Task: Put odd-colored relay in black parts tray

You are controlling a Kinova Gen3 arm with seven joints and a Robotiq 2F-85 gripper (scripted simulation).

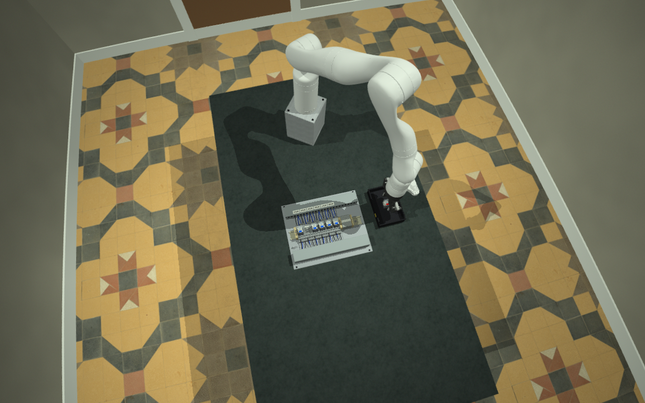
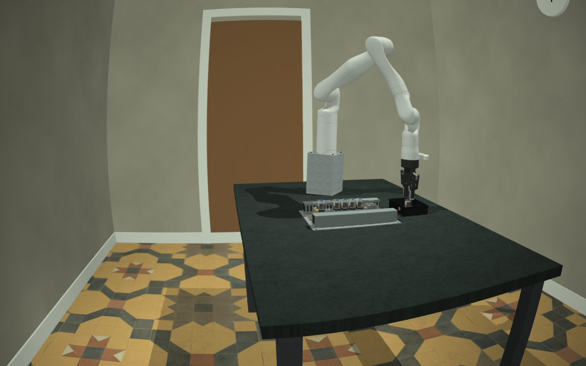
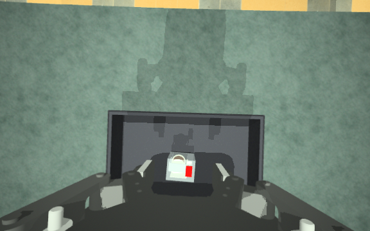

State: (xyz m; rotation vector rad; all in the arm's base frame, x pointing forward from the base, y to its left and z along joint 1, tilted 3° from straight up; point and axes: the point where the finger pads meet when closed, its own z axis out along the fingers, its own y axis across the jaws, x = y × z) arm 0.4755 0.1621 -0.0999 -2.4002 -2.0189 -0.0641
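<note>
The clear relay lies 4 cm below my hand. The rest, counted from my hand: panel (1 cm behind, 27 cm to the right, 6 cm below); black parts tray (5 cm below).
</note>
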